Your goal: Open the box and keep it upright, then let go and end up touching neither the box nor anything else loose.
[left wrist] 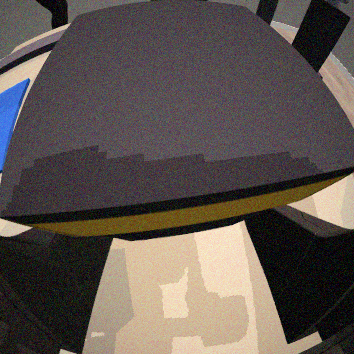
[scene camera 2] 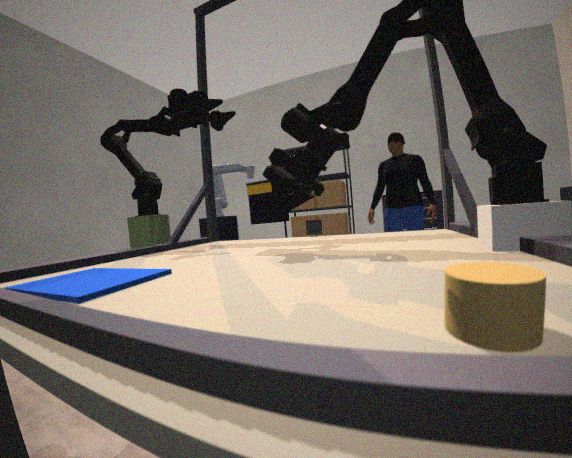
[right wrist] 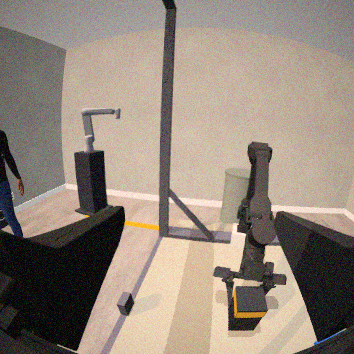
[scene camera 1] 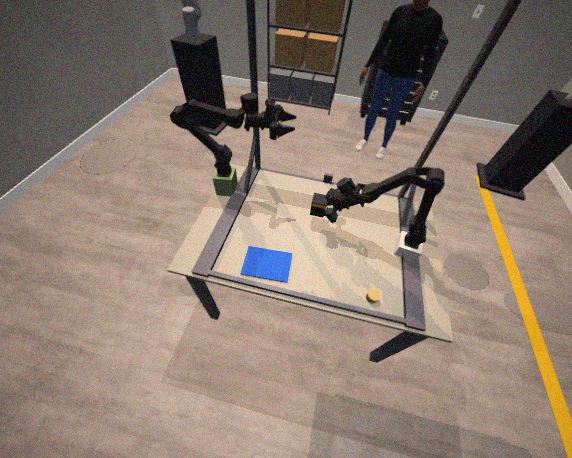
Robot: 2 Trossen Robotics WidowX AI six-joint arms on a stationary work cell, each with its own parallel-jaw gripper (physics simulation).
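Places are measured from the left arm's base along level axes (x ahead, y left, z up), in centimetres.
Where they show: left gripper, fingertip midpoint: (scene camera 2: 277, 212) (scene camera 1: 321, 209); right gripper, fingertip midpoint: (scene camera 2: 229, 107) (right wrist: 203, 217) (scene camera 1: 295, 123); left arm's base, link origin: (scene camera 2: 517, 203) (right wrist: 243, 229) (scene camera 1: 411, 242); right arm's base, link origin: (scene camera 1: 224, 172).
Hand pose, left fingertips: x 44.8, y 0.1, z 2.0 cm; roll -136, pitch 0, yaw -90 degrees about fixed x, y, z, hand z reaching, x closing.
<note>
Each offset is from my left fingertips to the top centre of the thing. Level surfaces: height alone.
The box {dx +1.8, dy +0.3, dz +7.2 cm} (scene camera 1: 318, 206) (scene camera 2: 267, 207) (left wrist: 175, 100) (right wrist: 250, 299) is black with a yellow band below its dark top, and looks closed. It is roughly upright, perhaps slightly tilted, and hangs above the table {dz -8.8 cm} (scene camera 1: 320, 270). My left gripper (scene camera 1: 326, 206) (scene camera 2: 299, 194) is shut on the box; its fingers reach the box from the arm side, and the contact is partly hidden by the box in the left wrist view. My right gripper (scene camera 1: 294, 123) (scene camera 2: 228, 108) (right wrist: 203, 217) is open and empty, high above the far left of the table, well apart from the box.
A blue square mat {dx +14.0, dy +34.4, dz -7.9 cm} (scene camera 1: 267, 264) (scene camera 2: 90, 282) (left wrist: 10, 120) lies at the front left. A yellow cylinder {dx -33.6, dy +31.3, dz -5.2 cm} (scene camera 1: 373, 295) (scene camera 2: 495, 310) stands at the front right. A small dark block {dx +4.5, dy -30.3, dz -3.0 cm} (scene camera 1: 328, 178) (right wrist: 126, 303) is at the back edge. Frame posts rise at the rear corners.
</note>
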